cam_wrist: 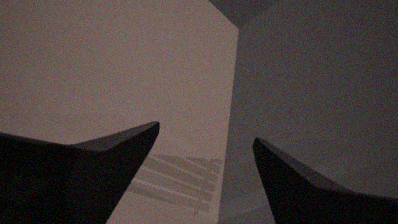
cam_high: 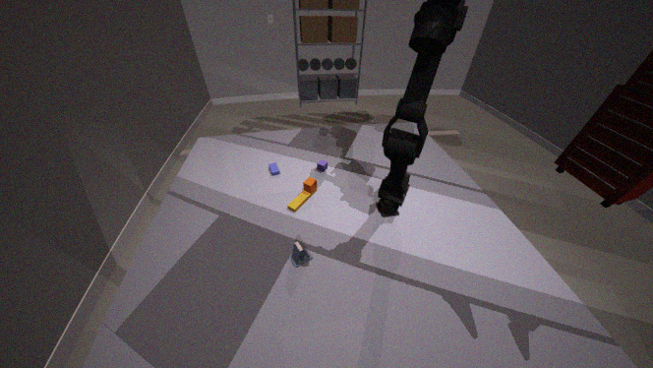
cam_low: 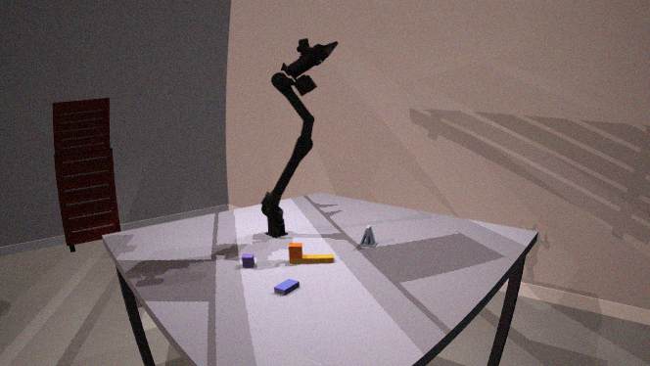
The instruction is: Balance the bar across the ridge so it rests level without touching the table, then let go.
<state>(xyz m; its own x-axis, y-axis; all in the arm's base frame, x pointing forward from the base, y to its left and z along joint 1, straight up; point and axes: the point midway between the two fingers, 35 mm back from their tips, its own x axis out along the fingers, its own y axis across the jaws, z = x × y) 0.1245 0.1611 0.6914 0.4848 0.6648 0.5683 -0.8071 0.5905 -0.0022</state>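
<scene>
The yellow-orange bar lies 140 mm ahead of my gripper tip, 300 mm to the right of it and 690 mm below it. Round my gripper tip: purple cube: 60 mm ahead, 450 mm to the right, 690 mm below; then flat blue block: 270 mm ahead, 470 mm to the right, 700 mm below.
</scene>
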